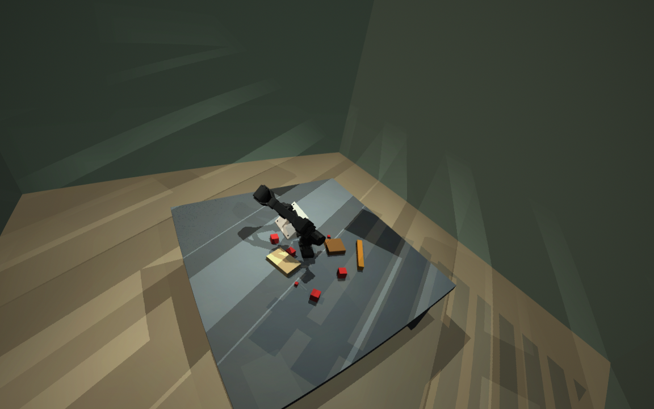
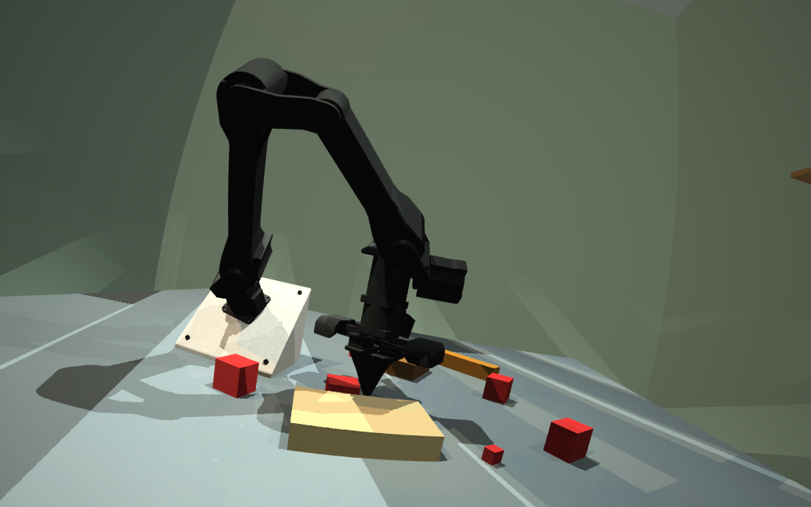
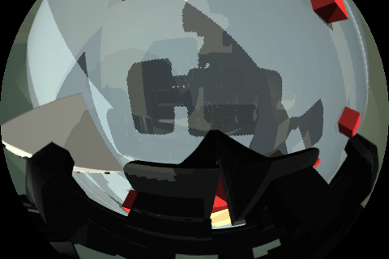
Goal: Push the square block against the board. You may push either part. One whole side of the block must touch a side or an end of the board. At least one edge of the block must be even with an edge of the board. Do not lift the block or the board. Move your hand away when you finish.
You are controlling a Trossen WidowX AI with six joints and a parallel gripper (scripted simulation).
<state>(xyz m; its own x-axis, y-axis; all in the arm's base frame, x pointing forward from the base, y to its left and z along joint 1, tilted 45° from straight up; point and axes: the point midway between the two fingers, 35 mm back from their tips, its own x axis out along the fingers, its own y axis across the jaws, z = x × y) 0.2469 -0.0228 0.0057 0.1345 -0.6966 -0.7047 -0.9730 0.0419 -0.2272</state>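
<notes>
My gripper tip is 20 cm to the right of the square block and 1 cm below it. The rest, counted from my gripper tip: tan board (13 cm to the right, 3 cm ahead, 1 cm above); orange bar (32 cm to the left, 10 cm ahead, 1 cm above).
</notes>
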